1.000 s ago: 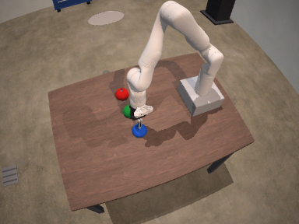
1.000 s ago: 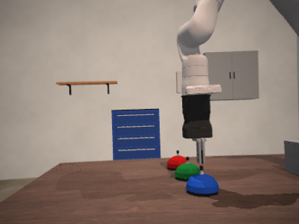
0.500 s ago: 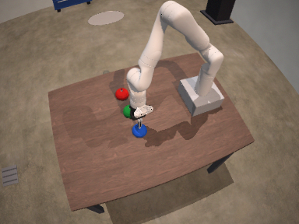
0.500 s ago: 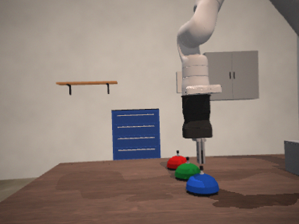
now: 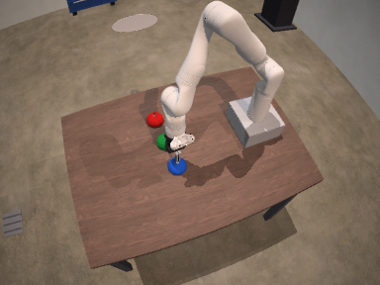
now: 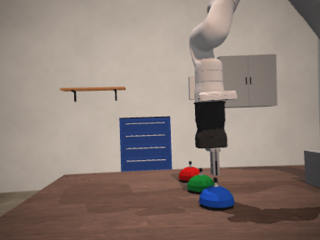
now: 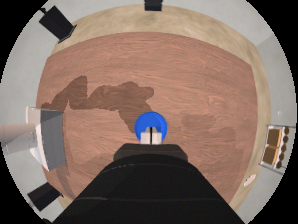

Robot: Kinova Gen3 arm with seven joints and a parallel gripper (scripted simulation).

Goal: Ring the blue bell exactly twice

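Right now my hand is 50 mm above the blue bell. Round my hand: red bell (270 mm to the right, 50 mm below); then green bell (140 mm to the right, 50 mm below).
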